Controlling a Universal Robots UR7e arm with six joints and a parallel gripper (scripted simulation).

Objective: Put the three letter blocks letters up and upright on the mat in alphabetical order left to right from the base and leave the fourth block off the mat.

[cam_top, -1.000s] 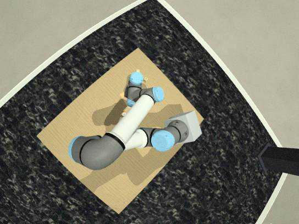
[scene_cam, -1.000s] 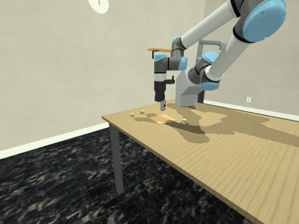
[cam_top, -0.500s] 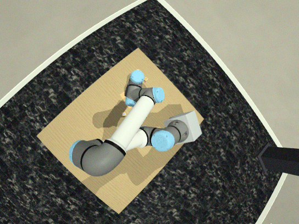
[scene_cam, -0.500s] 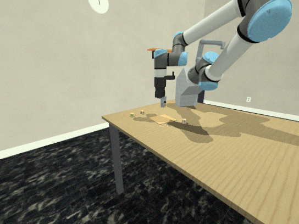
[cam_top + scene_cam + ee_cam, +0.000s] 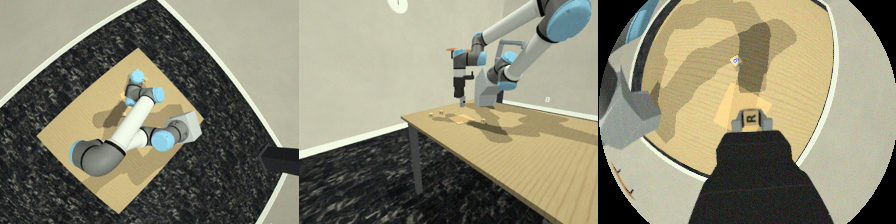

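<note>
Right now the mat is 120 mm below my hand, 30 mm to the right of it and 10 mm behind it.
</note>
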